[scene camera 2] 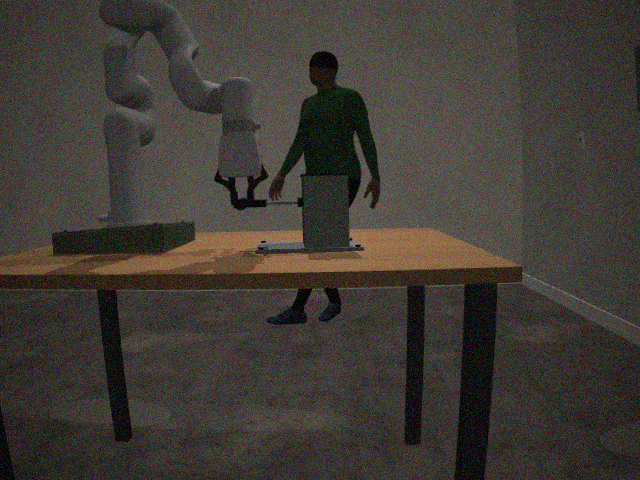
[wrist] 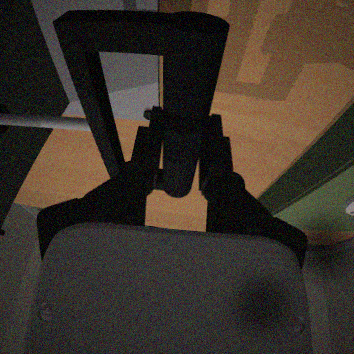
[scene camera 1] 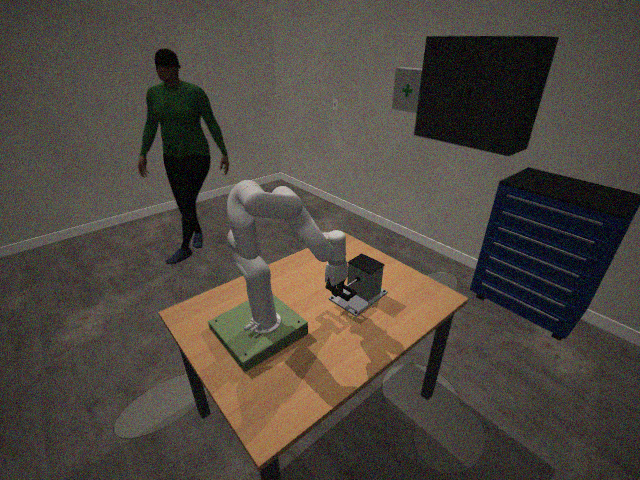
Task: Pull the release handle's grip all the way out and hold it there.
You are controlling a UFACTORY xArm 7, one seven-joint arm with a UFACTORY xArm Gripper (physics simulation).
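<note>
The release handle's black frame-shaped grip stands out from the grey housing box on a thin metal rod. A length of bare rod shows between grip and box. My gripper points down and is shut on the grip's outer bar, with one finger on each side of it. The grip is level, above the box's light base plate. In scene camera 1 the fingertips are small and dark.
The box and base plate stand on the wooden table. The arm rises from a green block on the same table. A person in green stands beyond the table. A blue drawer cabinet stands at the right.
</note>
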